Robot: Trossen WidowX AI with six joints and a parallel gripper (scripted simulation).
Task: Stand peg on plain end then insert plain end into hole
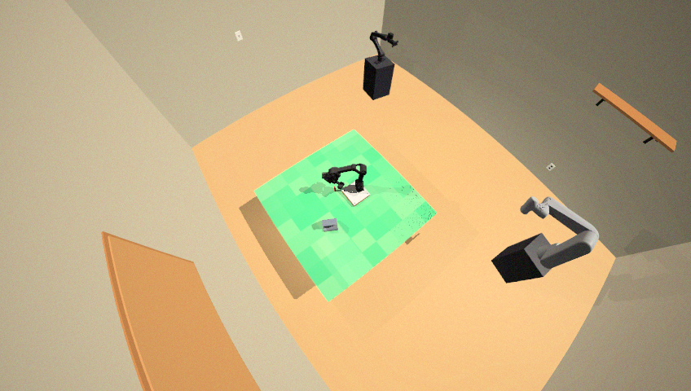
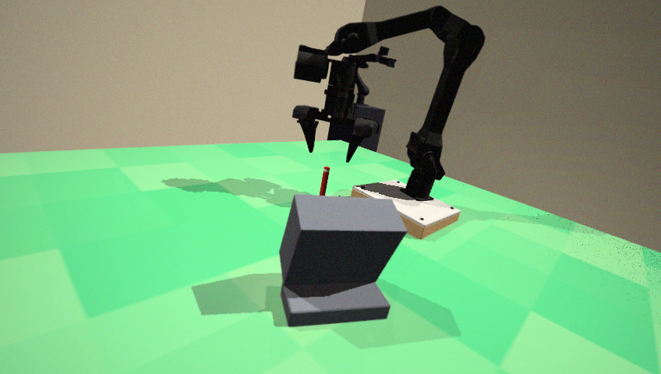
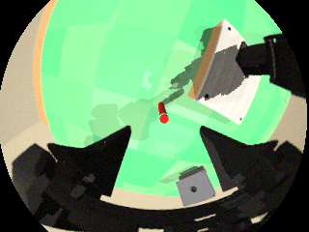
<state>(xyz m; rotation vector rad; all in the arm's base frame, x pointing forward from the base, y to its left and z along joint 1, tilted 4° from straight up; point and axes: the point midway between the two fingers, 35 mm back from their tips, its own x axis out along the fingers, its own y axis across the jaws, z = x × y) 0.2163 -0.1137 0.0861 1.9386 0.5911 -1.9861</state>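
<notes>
My gripper tip is now 5 cm above the red peg. The rest, counted from my gripper tip: sloped panel: 29 cm to the left, 20 cm ahead, 2 cm below.
</notes>
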